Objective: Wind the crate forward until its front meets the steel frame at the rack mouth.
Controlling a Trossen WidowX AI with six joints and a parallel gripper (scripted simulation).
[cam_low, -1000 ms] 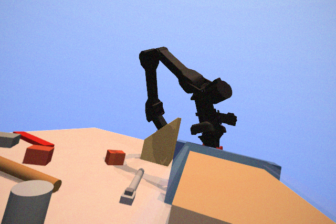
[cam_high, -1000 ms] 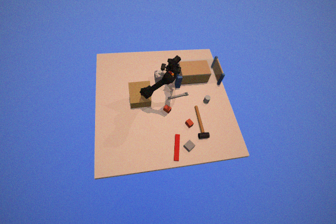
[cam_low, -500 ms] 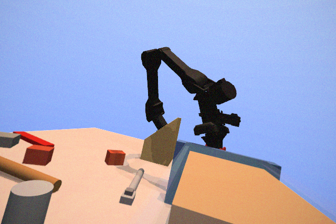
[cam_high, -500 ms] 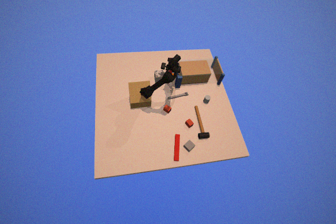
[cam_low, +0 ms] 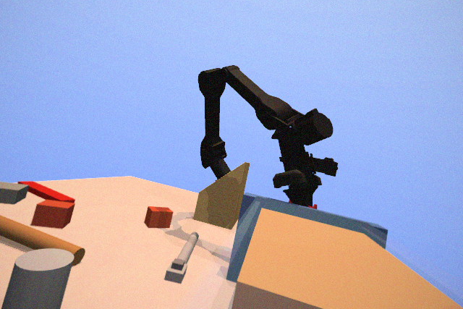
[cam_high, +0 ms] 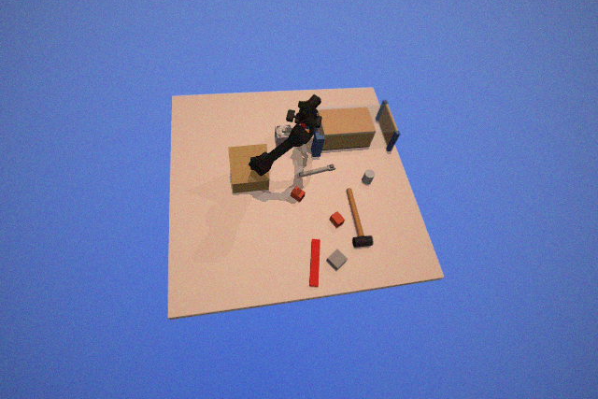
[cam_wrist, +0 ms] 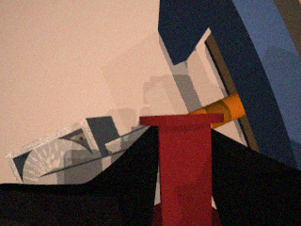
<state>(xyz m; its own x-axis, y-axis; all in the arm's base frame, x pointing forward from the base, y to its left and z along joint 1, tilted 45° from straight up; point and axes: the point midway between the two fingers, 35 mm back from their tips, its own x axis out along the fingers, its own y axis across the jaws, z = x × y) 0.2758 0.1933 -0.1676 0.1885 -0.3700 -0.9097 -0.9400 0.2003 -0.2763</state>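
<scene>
Right now my gripper tip is 4 cm past the winch handle, 3 cm above it and 2 cm to the left of it. Round my gripper tip: grey winch 12 cm behind, 10 cm below, 2 cm to the right; blue steel frame 5 cm ahead, 2 cm below, 1 cm to the right; red knob 2 cm to the right, 1 cm behind.
</scene>
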